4 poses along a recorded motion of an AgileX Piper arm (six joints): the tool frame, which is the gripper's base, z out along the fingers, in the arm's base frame.
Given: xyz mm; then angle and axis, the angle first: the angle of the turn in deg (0 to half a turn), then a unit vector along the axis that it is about.
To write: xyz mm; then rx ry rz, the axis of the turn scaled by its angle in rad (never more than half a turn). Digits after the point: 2 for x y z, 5 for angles.
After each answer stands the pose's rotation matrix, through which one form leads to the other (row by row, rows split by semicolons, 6 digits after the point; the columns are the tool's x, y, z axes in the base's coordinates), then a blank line. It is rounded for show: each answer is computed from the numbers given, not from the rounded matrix.
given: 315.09 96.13 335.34 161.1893 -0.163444 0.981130 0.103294
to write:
315.09 96.13 335.34 -0.45981 2.76020 0.29060
-0.894588 -0.345461 0.283494; -0.278848 0.927229 0.249978; -0.349222 0.144576 -0.925820

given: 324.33 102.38 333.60 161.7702 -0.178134 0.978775 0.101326
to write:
324.33 102.38 333.60 -0.50295 2.76350 0.28609
-0.887939 -0.371653 0.270996; -0.308258 0.918111 0.249099; -0.341383 0.137648 -0.929791

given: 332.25 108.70 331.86 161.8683 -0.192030 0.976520 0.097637
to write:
332.25 108.70 331.86 -0.54251 2.75880 0.27584
-0.878424 -0.396116 0.267328; -0.335346 0.909487 0.245715; -0.340463 0.126194 -0.931751

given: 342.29 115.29 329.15 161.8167 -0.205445 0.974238 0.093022
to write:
342.29 115.29 329.15 -0.58022 2.75148 0.26272
-0.867756 -0.419338 0.266751; -0.361281 0.900818 0.240836; -0.341286 0.112615 -0.933189

